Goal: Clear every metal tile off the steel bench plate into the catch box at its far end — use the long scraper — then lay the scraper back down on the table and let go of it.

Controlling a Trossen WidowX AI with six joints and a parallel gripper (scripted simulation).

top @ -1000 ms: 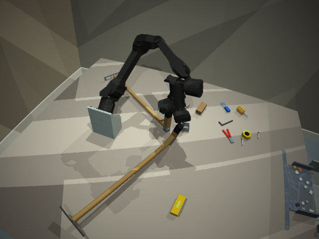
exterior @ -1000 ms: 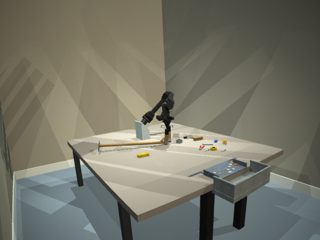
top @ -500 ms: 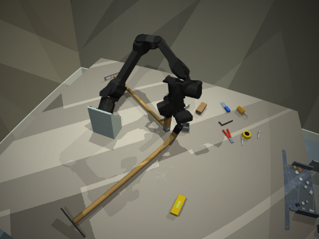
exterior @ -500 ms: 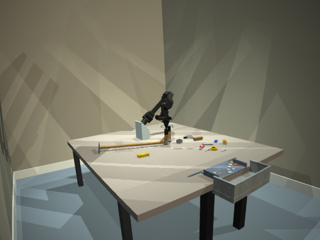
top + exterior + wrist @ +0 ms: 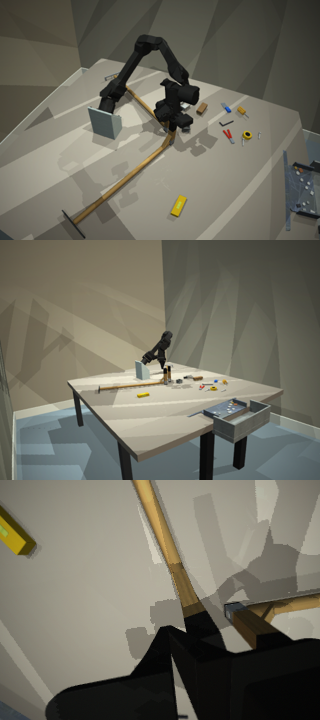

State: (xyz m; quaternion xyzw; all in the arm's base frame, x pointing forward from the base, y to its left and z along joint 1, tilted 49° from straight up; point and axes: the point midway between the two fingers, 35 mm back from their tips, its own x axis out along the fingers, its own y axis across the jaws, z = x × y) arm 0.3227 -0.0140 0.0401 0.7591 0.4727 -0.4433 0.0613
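Now: gripper tip 12 cm past the long scraper, 22 cm to the left of it and 8 cm above it. Also, from my gripper tip: small grey box: 3 cm ahead, 15 cm to the left, 14 cm below; yellow spirit level: 13 cm ahead, 27 cm to the right, 13 cm below; wooden block: 8 cm ahead, 33 cm to the left, 13 cm below.
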